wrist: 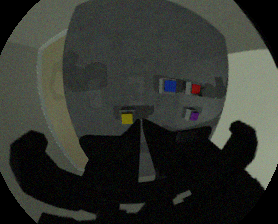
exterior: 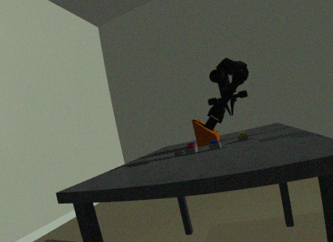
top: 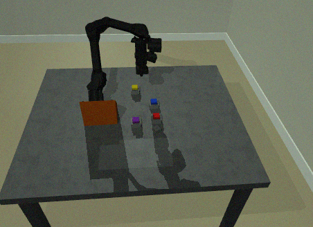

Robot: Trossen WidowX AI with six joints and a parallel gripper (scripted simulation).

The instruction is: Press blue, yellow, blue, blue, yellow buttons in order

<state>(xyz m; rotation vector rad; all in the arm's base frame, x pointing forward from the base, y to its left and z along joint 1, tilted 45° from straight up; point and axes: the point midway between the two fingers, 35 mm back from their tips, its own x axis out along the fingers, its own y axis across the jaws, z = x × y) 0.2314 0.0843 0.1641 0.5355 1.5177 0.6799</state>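
My gripper tip is now 40 mm past the yellow button, 30 mm to the right of it and 100 mm above it. The rest, counted from my gripper tip: red button (80 mm ahead, 210 mm to the right, 100 mm below); then purple button (30 mm behind, 240 mm to the right, 100 mm below); then blue button (70 mm ahead, 100 mm to the right, 100 mm below).
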